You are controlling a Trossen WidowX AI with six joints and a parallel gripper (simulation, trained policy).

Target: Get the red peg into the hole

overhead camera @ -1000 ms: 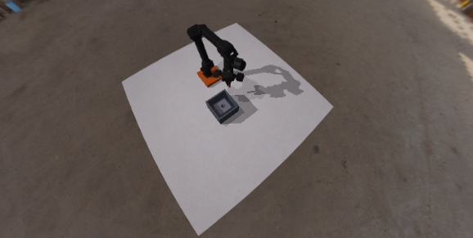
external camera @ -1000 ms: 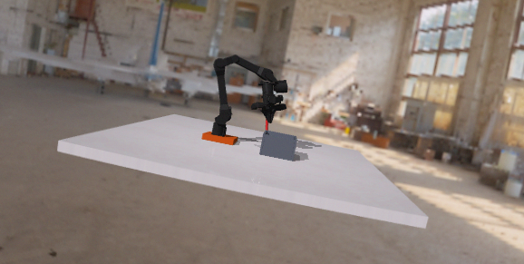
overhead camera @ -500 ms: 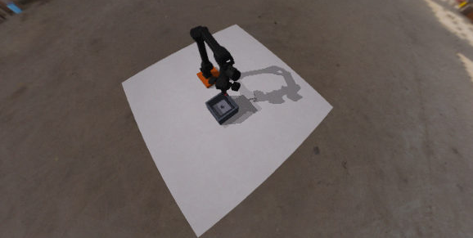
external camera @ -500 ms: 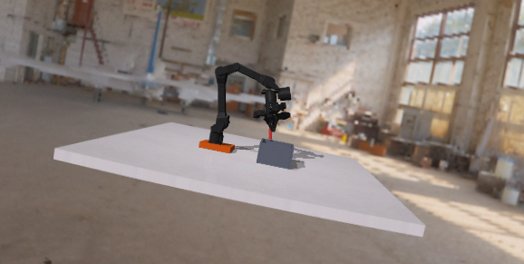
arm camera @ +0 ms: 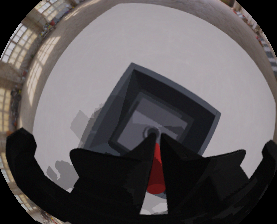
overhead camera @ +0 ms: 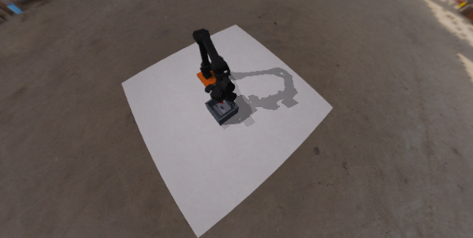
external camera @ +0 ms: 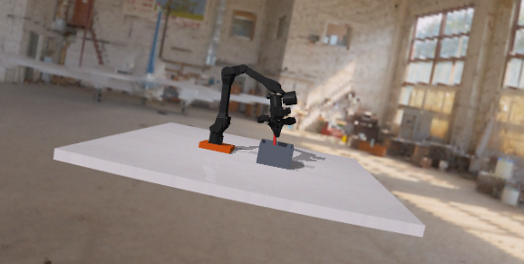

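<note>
Right now my gripper tip is 30 mm to the right of the red peg and 10 mm past it. The rest, counted from my gripper tip: grey plate (80 mm below, 10 mm to the left, 10 mm ahead); then grey box (100 mm below, 10 mm to the left, 10 mm ahead).
</note>
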